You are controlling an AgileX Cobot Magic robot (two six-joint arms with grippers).
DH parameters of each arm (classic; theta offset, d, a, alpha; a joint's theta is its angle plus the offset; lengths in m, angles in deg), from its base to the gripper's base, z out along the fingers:
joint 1: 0 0.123 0 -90
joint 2: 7.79 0 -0.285 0
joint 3: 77.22 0 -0.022 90
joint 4: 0 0.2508 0 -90
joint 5: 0 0 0.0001 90
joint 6: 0 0.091 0 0
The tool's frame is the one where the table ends.
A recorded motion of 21 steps. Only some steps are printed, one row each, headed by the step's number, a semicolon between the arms.
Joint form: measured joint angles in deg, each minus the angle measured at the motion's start. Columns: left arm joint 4, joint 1, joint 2, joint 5, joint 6, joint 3; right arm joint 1, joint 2, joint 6, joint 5, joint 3, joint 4.
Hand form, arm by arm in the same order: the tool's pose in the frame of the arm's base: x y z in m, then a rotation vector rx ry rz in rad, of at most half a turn. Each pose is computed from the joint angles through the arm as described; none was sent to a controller.
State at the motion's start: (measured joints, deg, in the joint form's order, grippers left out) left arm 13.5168 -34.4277 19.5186 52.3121 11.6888 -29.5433; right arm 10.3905 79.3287 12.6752 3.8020 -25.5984 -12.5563
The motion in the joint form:
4: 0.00 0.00 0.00 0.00 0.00 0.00; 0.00 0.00 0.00 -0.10 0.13 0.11
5: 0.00 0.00 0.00 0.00 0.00 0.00; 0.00 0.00 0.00 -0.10 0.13 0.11
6: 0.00 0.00 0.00 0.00 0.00 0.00; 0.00 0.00 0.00 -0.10 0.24 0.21
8: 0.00 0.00 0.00 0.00 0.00 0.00; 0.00 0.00 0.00 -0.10 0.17 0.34
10: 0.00 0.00 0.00 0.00 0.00 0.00; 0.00 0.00 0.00 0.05 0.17 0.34
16: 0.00 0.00 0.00 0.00 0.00 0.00; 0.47 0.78 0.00 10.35 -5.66 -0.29
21: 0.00 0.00 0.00 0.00 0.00 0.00; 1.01 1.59 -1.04 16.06 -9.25 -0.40
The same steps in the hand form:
4: 0.0550 -0.0173 0.2867 0.9124 1.9977 0.0647; 0.2191 0.0389 0.1610 -0.2139 2.4785 0.0611
5: 0.0550 -0.0173 0.2867 0.9124 1.9977 0.0647; 0.2191 0.0389 0.1610 -0.2139 2.4785 0.0611
6: 0.0550 -0.0173 0.2867 0.9124 1.9977 0.0647; 0.2187 0.0388 0.1605 -0.2120 2.4807 0.0618
8: 0.0550 -0.0173 0.2867 0.9124 1.9977 0.0647; 0.2190 0.0389 0.1608 -0.2091 2.4798 0.0631
10: 0.0550 -0.0173 0.2867 0.9124 1.9977 0.0647; 0.2188 0.0388 0.1607 -0.2091 2.4823 0.0621
16: 0.0550 -0.0173 0.2867 0.9124 1.9977 0.0647; 0.2309 0.0392 0.1731 -0.2188 2.5657 0.0023
21: 0.0550 -0.0173 0.2867 0.9124 1.9977 0.0647; 0.2383 0.0410 0.1807 -0.2472 2.6099 -0.0344

